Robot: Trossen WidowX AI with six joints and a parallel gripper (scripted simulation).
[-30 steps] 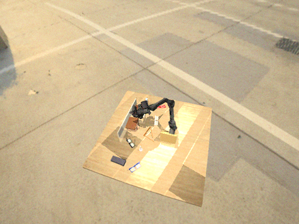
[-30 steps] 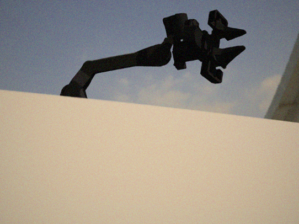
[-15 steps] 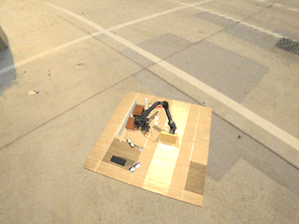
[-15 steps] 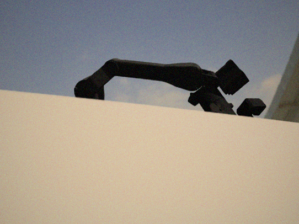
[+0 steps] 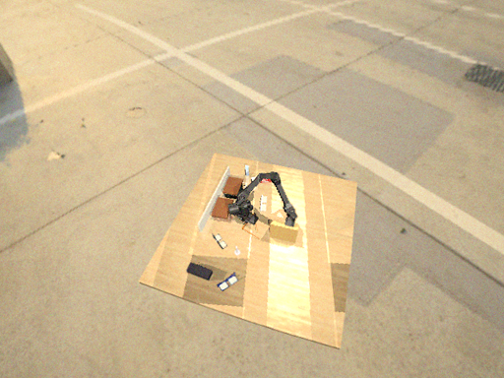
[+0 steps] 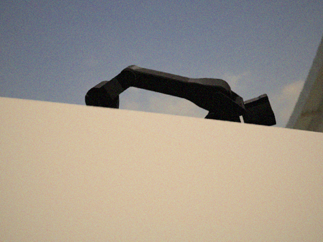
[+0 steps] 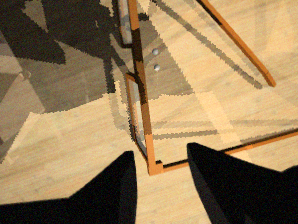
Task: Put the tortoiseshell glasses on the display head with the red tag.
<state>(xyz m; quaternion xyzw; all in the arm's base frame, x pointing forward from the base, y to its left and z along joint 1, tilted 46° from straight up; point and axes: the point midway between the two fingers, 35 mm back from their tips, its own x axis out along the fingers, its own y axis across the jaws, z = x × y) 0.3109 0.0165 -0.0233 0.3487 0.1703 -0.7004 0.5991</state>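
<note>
Right now my gripper tip is 20 cm to the right of the grey cylinder and 5 cm above it. The rest, counted from my gripper tip: dark case (20 cm ahead, 40 cm to the left, 6 cm below); then white upright panel (29 cm ahead, 18 cm to the right, 2 cm below).
</note>
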